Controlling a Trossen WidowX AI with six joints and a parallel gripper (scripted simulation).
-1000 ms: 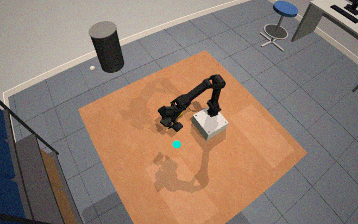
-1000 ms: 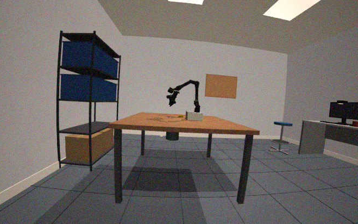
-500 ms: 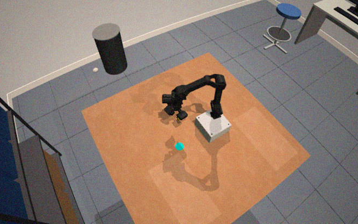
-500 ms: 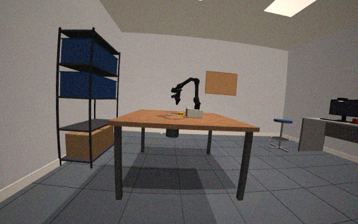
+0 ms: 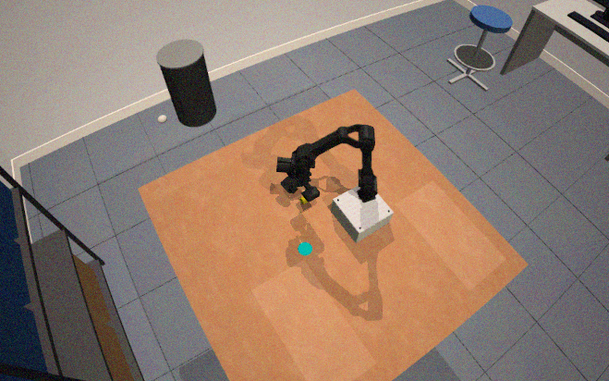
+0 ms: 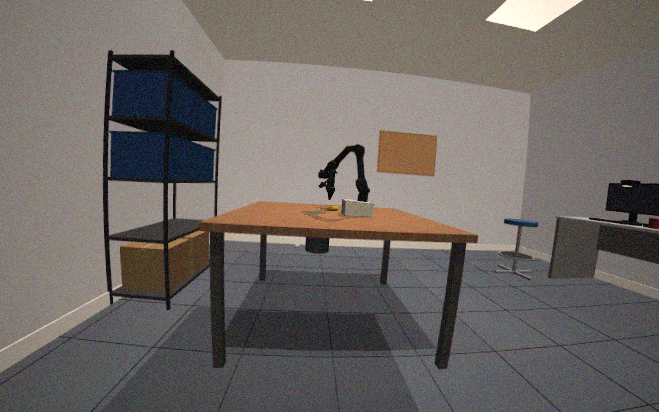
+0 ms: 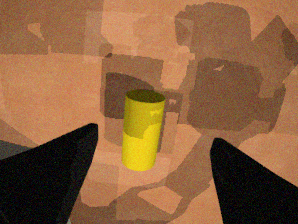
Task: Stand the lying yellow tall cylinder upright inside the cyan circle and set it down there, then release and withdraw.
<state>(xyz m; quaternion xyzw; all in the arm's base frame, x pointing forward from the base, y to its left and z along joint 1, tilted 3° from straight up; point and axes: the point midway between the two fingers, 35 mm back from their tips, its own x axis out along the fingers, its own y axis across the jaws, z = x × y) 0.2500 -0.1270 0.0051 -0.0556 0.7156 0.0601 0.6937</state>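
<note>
Right now my gripper tip is 30 mm past the yellow tall cylinder and 60 mm above it. Also, from my gripper tip: cyan circle 70 mm ahead, 220 mm to the left, 80 mm below.
</note>
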